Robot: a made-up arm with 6 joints. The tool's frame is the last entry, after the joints.
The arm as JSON. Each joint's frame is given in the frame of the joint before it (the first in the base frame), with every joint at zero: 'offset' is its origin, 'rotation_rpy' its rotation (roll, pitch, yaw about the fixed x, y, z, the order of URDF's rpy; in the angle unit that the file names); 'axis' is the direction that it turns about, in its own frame. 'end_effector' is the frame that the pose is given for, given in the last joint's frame.
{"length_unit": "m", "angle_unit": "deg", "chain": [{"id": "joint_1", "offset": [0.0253, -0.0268, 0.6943], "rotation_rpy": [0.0, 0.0, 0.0], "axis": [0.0, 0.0, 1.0]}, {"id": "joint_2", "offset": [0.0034, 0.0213, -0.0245], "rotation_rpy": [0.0, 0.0, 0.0], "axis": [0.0, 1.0, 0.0]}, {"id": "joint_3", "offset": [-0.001, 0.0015, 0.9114], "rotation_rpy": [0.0, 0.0, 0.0], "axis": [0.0, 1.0, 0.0]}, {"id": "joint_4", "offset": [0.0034, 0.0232, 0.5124], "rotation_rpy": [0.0, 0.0, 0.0], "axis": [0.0, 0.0, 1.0]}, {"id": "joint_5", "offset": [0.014, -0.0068, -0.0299], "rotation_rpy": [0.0, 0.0, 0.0], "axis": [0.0, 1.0, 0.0]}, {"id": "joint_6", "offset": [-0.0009, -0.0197, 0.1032], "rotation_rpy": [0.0, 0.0, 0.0], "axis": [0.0, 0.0, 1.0]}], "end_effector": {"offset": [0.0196, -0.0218, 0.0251], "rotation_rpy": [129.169, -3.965, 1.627]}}
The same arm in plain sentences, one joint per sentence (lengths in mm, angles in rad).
The arm has six revolute joints in a row. What follows holds with every joint at zero, and every direction is one of the base frame's. Joint 1 lies 25.3 mm along +x and 26.8 mm along -y and 694.3 mm along +z from the base frame's origin and rotates about +z. Joint 2 lies 3.4 mm along +x and 21.3 mm along +y and 24.5 mm along -z from joint 1 and rotates about +y. Joint 3 lies 1.0 mm along -x and 1.5 mm along +y and 911.4 mm along +z from joint 2 and rotates about +y. Joint 4 lies 3.4 mm along +x and 23.2 mm along +y and 512.4 mm along +z from joint 3 and rotates about +z. Joint 5 lies 14.0 mm along +x and 6.8 mm along -y and 29.9 mm along -z from joint 4 and rotates about +y. Joint 6 lies 0.9 mm along -x and 19.7 mm along -y and 103.2 mm along +z from joint 5 and rotates about +z. The tool frame, which is the frame that the pose is given for, lies 19.6 mm along +x and 21.8 mm along -y and 25.1 mm along +z from joint 6; its axes are the base frame's turned by roll 2.2544, pitch -0.0692 and yaw 0.0284 rad (as in URDF: about the fixed x, then y, then z).
